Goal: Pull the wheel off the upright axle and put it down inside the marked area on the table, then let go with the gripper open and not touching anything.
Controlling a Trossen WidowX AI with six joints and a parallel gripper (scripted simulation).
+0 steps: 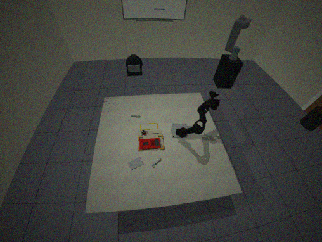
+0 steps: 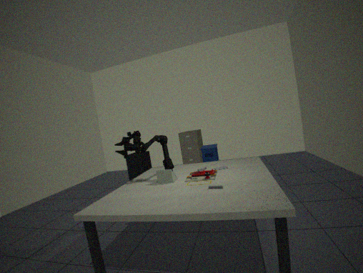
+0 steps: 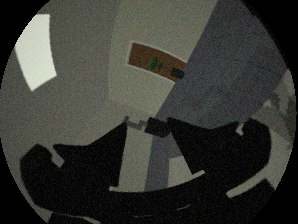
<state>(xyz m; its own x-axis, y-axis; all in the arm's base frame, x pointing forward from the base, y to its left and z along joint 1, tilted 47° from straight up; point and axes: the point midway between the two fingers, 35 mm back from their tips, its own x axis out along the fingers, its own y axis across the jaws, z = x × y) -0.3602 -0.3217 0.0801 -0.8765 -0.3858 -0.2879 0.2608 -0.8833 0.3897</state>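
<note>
The grey wheel is 74 cm ahead of my gripper tip, 15 cm to the left of it and 33 cm below it. Round my gripper tip: thin grey piece 84 cm ahead, 8 cm to the right, 36 cm below; upright axle 73 cm ahead, 15 cm to the left, 33 cm below.
</note>
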